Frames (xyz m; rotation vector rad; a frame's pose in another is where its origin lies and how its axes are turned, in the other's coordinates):
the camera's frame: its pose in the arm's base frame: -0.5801 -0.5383 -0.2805 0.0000 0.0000 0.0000
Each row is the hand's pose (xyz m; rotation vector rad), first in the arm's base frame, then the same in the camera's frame.
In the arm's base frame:
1: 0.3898 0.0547 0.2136 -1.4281 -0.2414 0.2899
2: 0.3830 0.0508 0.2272 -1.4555 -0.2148 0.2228
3: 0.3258 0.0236 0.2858 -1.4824 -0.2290 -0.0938
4: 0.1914 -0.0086 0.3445 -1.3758 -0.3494 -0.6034
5: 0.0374 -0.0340 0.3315 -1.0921 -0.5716 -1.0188
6: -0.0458 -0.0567 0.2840 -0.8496 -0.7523 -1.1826
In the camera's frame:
1: 0.9699 0.5930 0.4941 -1.4281 -0.2414 0.2899
2: 0.9631 0.5891 0.5077 -1.4555 -0.2148 0.2228
3: 0.9059 0.5619 0.5663 -1.4824 -0.2290 -0.0938
4: 0.7715 0.5297 0.6250 -1.3758 -0.3494 -0.6034
5: 0.6175 0.5043 0.6120 -1.0921 -0.5716 -1.0188
6: 0.5343 0.4816 0.5645 -0.8496 -0.7523 -1.1826

